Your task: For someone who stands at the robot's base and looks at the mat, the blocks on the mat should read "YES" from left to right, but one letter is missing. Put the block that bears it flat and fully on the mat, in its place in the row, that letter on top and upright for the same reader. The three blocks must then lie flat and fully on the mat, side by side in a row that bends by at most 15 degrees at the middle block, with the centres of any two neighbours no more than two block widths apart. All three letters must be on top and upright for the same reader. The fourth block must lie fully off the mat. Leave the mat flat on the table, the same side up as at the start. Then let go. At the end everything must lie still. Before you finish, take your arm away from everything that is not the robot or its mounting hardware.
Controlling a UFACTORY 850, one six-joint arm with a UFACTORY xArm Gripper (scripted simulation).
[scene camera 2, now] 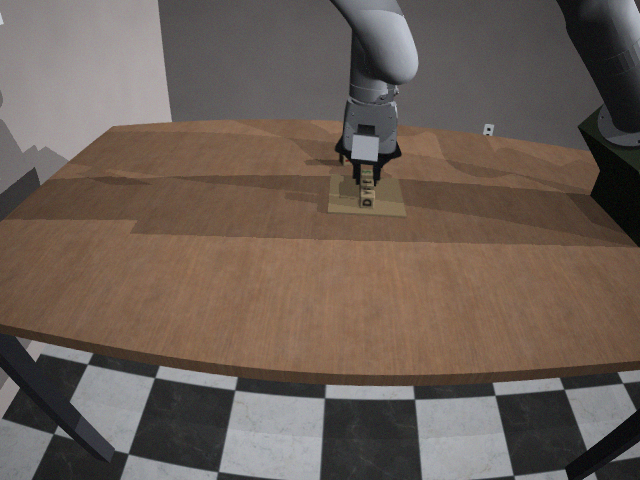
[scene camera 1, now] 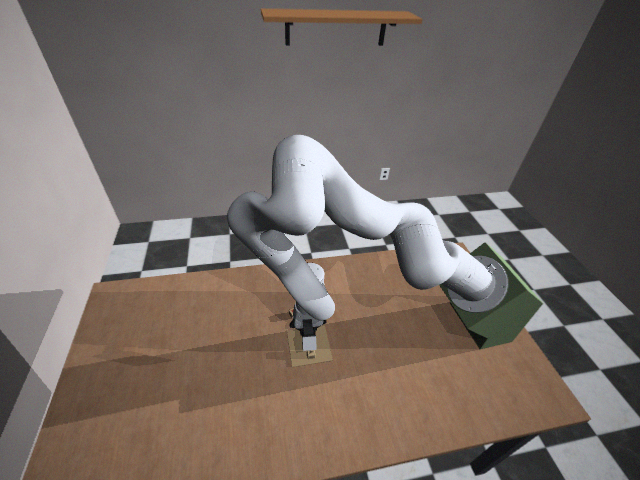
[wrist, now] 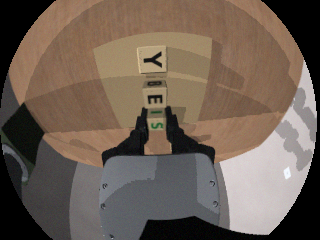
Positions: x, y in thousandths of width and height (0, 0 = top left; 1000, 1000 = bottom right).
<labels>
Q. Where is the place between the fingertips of my gripper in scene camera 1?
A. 480, 697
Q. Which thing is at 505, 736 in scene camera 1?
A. A tan mat.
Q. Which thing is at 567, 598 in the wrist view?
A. My gripper.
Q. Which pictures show the tan mat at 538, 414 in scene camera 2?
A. Scene camera 2, scene camera 1 and the wrist view: all of them.
</labels>
